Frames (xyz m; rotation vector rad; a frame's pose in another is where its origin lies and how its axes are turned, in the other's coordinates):
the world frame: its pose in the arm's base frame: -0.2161 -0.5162 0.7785 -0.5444 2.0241 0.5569
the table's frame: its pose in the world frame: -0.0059 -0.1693 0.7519 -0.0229 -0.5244 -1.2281
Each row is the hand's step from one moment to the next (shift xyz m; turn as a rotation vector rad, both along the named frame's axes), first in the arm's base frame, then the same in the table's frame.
Working: the arm's base frame: its pose in the table's frame: -0.1521 0.5822 -0.0455 1.3255 -0.9050 0.0563

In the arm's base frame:
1: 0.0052 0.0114 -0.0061 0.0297 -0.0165 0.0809
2: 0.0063 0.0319 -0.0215 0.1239 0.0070 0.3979
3: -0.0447 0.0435 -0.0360 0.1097 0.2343 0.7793
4: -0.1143 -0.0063 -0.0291 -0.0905 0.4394 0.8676
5: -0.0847 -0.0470 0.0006 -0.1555 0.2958 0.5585
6: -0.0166 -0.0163 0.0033 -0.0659 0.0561 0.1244
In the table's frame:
1: 0.0008 0.0062 0.0125 -0.0147 -0.0865 0.0016
2: -0.0008 0.0247 0.0301 -0.1328 -0.3896 0.0656
3: -0.0332 0.0632 0.0097 -0.4630 -0.6390 0.2271
4: -0.0578 0.0738 -0.0719 -0.7502 -0.5640 0.2704
5: -0.0328 0.0235 -0.0881 -0.5548 -0.3159 0.1268
6: -0.0045 -0.0002 -0.0231 -0.1395 -0.0593 0.0018

